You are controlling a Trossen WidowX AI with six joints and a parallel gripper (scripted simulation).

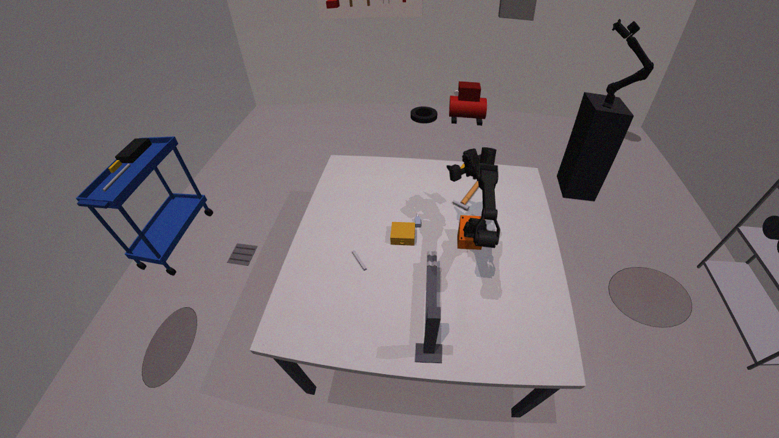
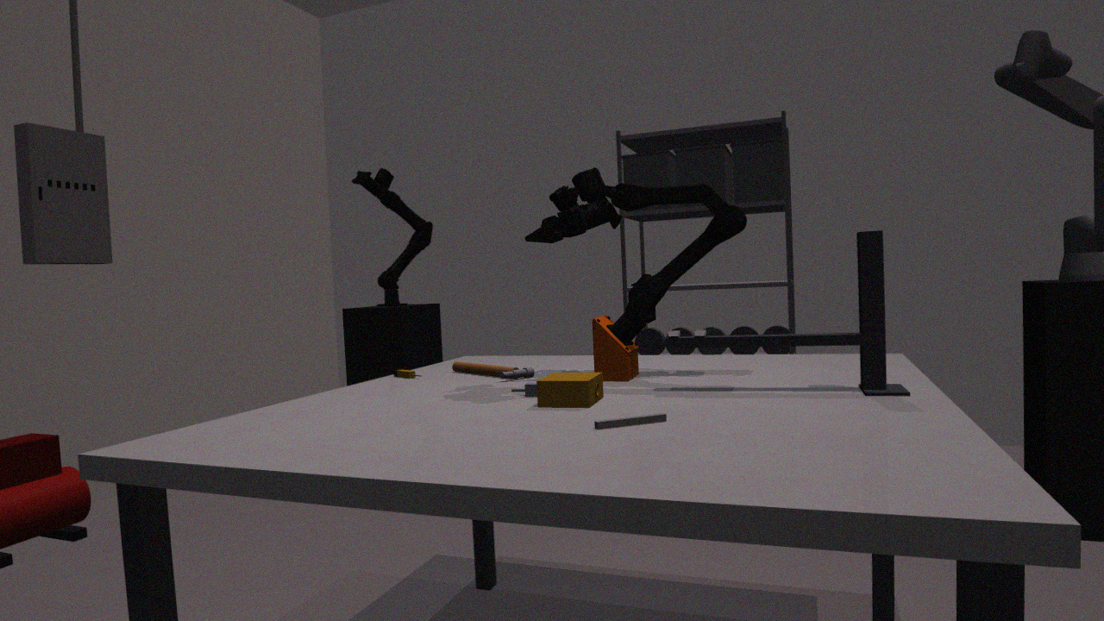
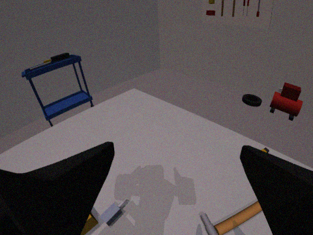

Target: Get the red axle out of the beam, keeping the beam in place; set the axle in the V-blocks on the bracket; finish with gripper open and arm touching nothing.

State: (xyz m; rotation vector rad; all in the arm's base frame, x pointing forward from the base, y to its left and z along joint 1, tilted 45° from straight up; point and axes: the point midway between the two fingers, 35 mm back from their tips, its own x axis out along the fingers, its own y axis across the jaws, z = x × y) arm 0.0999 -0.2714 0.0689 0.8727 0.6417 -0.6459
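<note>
My gripper tip is 15 cm short of the small grey block, 5 cm to the right of it and 32 cm above it. Also, from my gripper tip: flat grey bar (38 cm ahead, 33 cm to the left, 33 cm below); yellow beam (21 cm ahead, 16 cm to the left, 31 cm below).
</note>
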